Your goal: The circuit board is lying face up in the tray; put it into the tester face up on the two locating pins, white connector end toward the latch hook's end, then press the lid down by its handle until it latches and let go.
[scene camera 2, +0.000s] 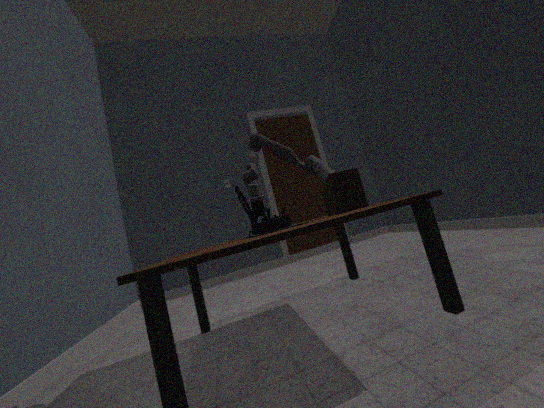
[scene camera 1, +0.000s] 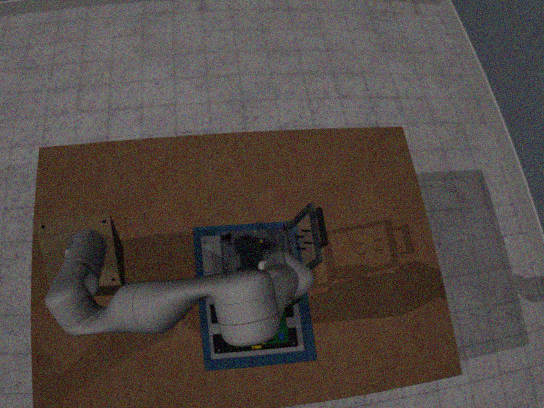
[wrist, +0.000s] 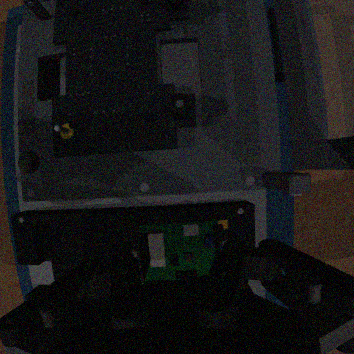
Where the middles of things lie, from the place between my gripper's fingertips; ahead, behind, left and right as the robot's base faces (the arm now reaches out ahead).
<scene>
Now: hand 13 cm to the right of the tester plate (scene camera 1: 251,250), 4 cm past it and 3 cm below it. Also, from my hand: tester lid (scene camera 1: 303,240) 15 cm above, 14 cm to the left, 8 cm ahead; green circuit board (wrist: 178,250) 4 cm to the right, 1 cm ahead.
</scene>
